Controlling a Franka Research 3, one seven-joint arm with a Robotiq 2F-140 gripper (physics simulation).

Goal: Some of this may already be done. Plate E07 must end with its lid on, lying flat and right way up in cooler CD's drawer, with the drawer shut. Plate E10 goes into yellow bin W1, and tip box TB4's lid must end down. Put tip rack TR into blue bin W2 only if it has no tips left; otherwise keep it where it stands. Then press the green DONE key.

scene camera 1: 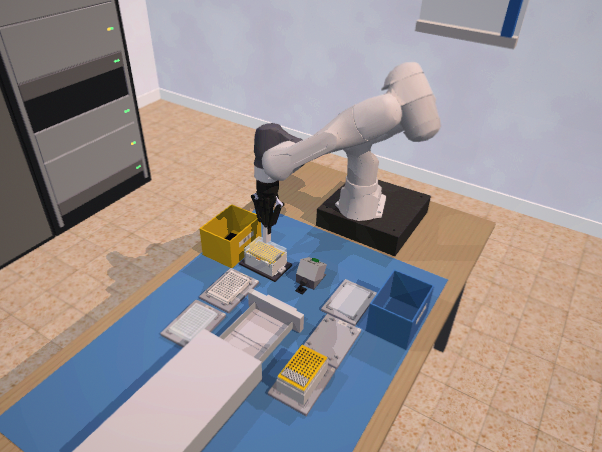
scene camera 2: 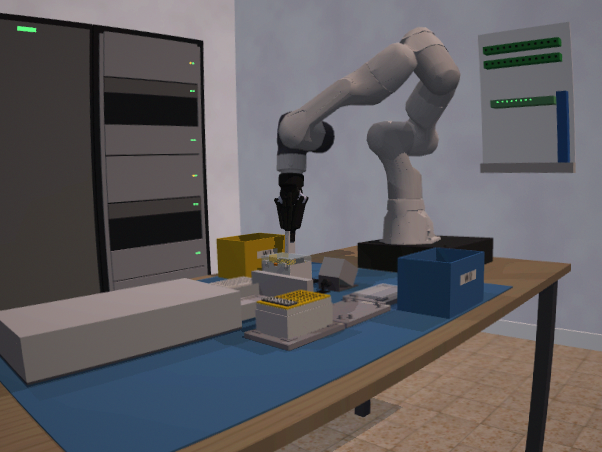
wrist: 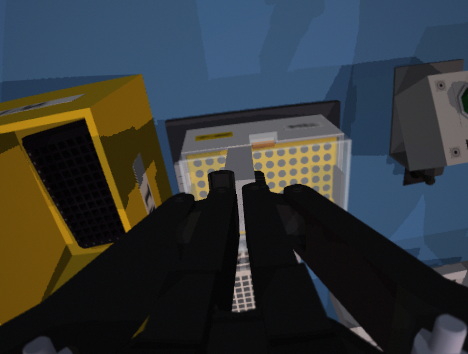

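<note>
My gripper is shut and empty, its pale tips at the top of tip box TB4. The box's clear lid lies over its yellow tip deck; whether it is fully down is unclear. A black plate stands tilted inside yellow bin W1. Cooler CD's drawer is open, with no plate inside. Tip rack TR holds pale tips at one end. The green DONE key shows.
A white gridded plate and a paler, flat-looking plate sit on nests left of the drawer. A clear-looking lid lies on a nest near blue bin W2. Cooler CD's white body fills the front.
</note>
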